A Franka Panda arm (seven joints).
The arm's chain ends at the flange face. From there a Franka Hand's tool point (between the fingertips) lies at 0.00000 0.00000 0.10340 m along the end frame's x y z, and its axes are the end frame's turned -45 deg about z.
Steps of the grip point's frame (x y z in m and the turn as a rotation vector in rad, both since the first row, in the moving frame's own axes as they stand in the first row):
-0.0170 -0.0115 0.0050 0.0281 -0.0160 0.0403
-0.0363 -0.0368 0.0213 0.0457 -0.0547 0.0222
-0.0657 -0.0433 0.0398 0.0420 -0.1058 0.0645
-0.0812 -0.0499 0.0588 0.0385 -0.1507 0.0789
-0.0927 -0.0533 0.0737 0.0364 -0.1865 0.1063
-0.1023 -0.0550 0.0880 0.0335 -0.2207 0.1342
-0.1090 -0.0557 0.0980 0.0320 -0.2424 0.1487
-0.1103 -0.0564 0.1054 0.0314 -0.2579 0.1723
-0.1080 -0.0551 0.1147 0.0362 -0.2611 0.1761
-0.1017 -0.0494 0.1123 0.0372 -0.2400 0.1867
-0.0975 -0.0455 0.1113 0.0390 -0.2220 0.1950
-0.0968 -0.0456 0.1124 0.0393 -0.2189 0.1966
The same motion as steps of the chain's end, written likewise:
-0.0169 0.0048 0.0051 0.0086 -0.0312 0.0403
-0.0443 -0.0009 0.0216 -0.0064 -0.0710 0.0222
-0.0661 0.0115 0.0405 -0.0451 -0.1045 0.0645
-0.0786 0.0145 0.0600 -0.0793 -0.1338 0.0789
-0.0865 0.0178 0.0756 -0.1061 -0.1576 0.1063
-0.0919 0.0212 0.0906 -0.1324 -0.1797 0.1342
-0.0955 0.0240 0.1011 -0.1488 -0.1940 0.1487
-0.0956 0.0236 0.1089 -0.1602 -0.2046 0.1723
-0.0925 0.0231 0.1183 -0.1590 -0.2102 0.1761
-0.0855 0.0243 0.1153 -0.1434 -0.1960 0.1867
-0.0810 0.0254 0.1139 -0.1294 -0.1846 0.1950
-0.0808 0.0251 0.1149 -0.1270 -0.1826 0.1966

